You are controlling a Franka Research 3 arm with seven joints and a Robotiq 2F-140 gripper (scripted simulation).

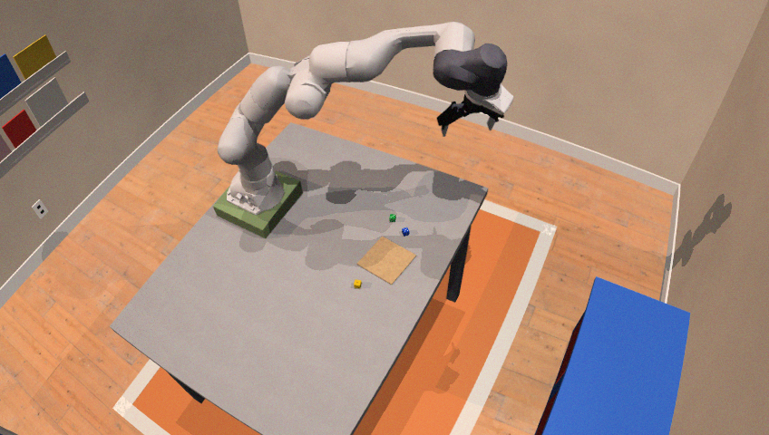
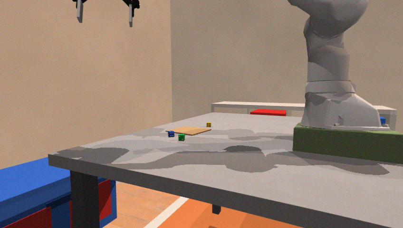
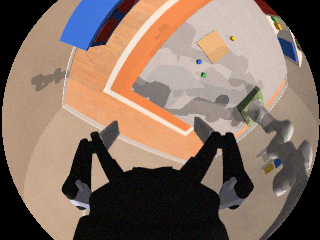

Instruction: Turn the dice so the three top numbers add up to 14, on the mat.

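The yellow die is 24 cm behind my hand, 39 cm to the right of it and 38 cm below it. From my hand the other things lie so: tan mat 18 cm behind, 26 cm to the right, 39 cm below; blue die 15 cm behind, 14 cm to the right, 38 cm below; green die 21 cm behind, 9 cm to the right, 38 cm below.
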